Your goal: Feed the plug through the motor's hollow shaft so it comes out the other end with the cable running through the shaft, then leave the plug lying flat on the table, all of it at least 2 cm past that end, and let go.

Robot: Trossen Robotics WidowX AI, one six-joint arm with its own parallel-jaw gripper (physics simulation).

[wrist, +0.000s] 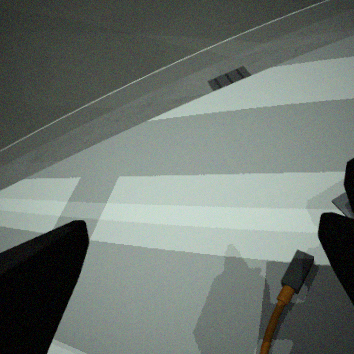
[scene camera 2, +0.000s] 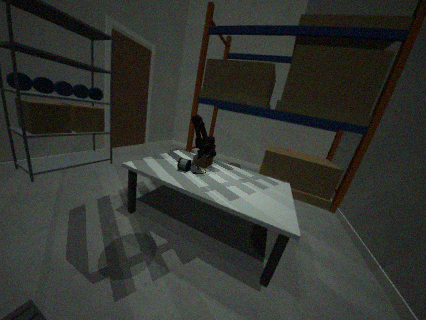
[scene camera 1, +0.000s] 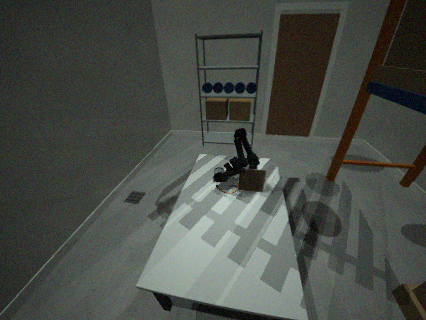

Labels:
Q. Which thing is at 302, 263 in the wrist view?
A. A grey plug.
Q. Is my gripper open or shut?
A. Open.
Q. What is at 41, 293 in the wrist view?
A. My gripper.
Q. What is my gripper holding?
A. Nothing.

